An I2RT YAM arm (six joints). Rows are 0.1 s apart.
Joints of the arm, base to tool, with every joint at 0 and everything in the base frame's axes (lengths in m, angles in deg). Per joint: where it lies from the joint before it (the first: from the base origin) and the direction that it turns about. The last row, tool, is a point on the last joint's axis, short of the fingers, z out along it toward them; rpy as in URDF.
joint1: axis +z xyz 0 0 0.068
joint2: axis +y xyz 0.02 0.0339 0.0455
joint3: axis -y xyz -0.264 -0.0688 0
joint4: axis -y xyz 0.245 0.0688 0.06
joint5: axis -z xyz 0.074 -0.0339 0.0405
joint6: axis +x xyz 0.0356 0 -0.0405
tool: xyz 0 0 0 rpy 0 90 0
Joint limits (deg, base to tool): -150..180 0..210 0..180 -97..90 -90..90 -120..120
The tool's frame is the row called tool.
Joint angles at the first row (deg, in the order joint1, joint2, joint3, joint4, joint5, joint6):
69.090, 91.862, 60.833, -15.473, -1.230, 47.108
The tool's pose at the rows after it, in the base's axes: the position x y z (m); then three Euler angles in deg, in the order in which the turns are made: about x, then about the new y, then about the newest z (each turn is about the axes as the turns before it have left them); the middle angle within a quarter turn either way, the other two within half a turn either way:
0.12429 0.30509 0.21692 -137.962 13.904 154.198
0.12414 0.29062 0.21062 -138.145 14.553 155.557
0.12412 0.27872 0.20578 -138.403 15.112 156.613
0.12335 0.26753 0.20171 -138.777 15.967 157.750
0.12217 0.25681 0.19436 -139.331 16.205 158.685
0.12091 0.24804 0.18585 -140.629 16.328 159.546
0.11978 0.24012 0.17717 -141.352 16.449 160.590
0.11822 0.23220 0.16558 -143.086 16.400 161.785
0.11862 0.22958 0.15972 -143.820 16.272 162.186
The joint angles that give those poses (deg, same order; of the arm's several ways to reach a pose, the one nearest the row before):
67.683, 88.872, 56.261, -13.539, -1.406, 47.812
66.712, 86.408, 52.391, -12.133, -1.406, 48.425
65.831, 84.385, 49.402, -11.252, -1.407, 48.778
65.130, 82.363, 46.677, -10.636, -0.967, 49.307
64.427, 80.778, 43.688, -9.669, -1.054, 49.570
63.899, 79.896, 41.226, -9.229, -0.880, 49.660
63.372, 79.193, 38.678, -8.000, -0.878, 50.098
62.934, 79.100, 36.131, -7.121, -0.616, 50.450
62.579, 79.538, 35.160, -6.417, -0.702, 50.362

